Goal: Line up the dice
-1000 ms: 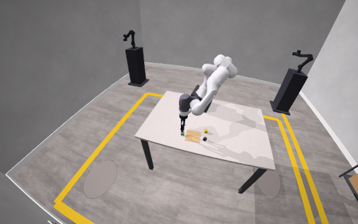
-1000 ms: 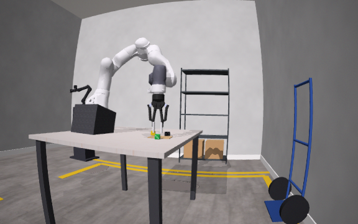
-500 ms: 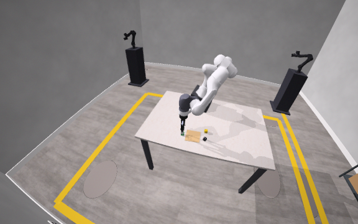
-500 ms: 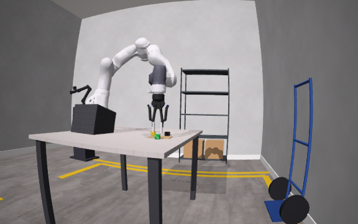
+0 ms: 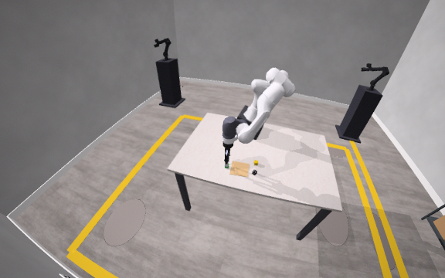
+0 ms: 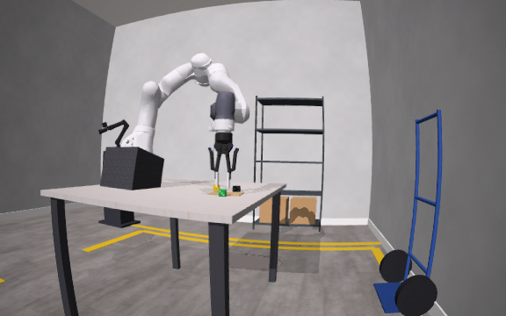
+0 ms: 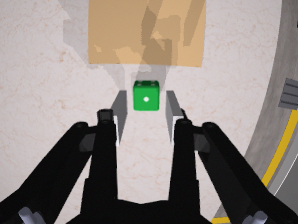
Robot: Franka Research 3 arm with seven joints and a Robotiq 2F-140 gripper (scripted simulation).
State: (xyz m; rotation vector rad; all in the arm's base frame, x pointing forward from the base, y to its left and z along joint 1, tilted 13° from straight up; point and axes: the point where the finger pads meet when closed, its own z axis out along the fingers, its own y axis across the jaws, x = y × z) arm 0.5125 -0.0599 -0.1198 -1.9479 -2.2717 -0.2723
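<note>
Now: hand 60 mm above the green die. Round my hand: yellow die 220 mm to the left, 110 mm behind, 60 mm below; black die 230 mm to the left, 60 mm below, 10 mm behind; tan mat 100 mm to the left, 70 mm below, 20 mm behind.
</note>
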